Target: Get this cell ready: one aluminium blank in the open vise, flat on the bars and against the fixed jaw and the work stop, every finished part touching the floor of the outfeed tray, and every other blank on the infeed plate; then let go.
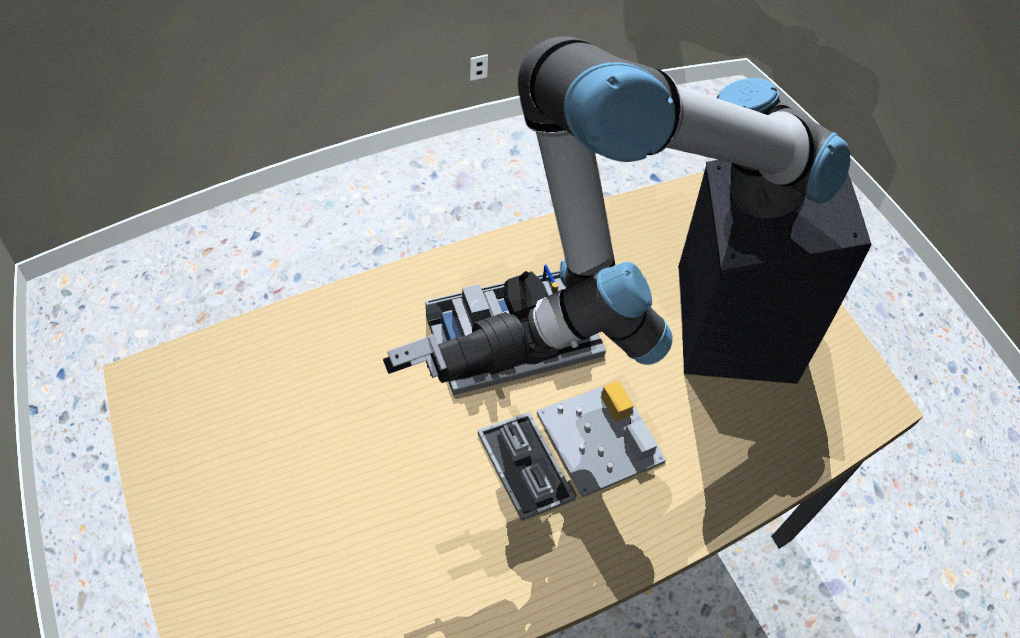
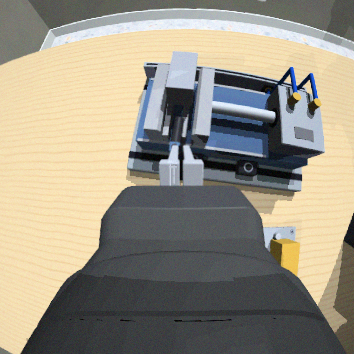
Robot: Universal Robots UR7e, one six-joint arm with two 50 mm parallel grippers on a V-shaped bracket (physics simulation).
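Places are measured from the arm's base along level axes (x ahead, y left, z up), in millimetres.
Pixels of known places: hand at its tool point: (image 2: 180, 160); arm's base at its link origin: (image 1: 768, 189).
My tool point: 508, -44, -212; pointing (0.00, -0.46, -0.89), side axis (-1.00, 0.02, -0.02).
Note:
Ahead of a thing's pixels: the offset from my tool point to its middle, as dx, dy, dz. "pt": to the spot under its first point.
A light grey aluminium blank {-5, -122, -43} (image 2: 183, 70) (image 1: 475, 298) stands in the vise {-74, -89, -91} (image 2: 235, 142), between the left jaw (image 2: 158, 100) and the right jaw (image 2: 204, 106), towards their far end. A gap shows at its right. Its seat on the bars and its contact with the work stop cannot be made out. My gripper (image 2: 181, 146) is shut and empty, its tips at the near ends of the jaws. Two finished parts {pt +39, +127, -113} (image 1: 516, 440) {pt +44, +215, -113} (image 1: 538, 481) lie in the dark outfeed tray (image 1: 499, 472). A grey blank {-156, +228, -115} (image 1: 642, 438) and a yellow block {-162, +137, -115} (image 1: 617, 400) (image 2: 285, 255) are on the infeed plate {-108, +179, -137} (image 1: 560, 443).
The vise's drive block {-167, -69, -63} (image 2: 300, 122) carries two blue hoses (image 2: 292, 75) (image 2: 312, 80) at the right. A light rod {-87, -82, -63} (image 2: 245, 111) runs to the right jaw. Small pins rise from the infeed plate beside the tray. The robot's black pedestal (image 1: 740, 315) stands at the right.

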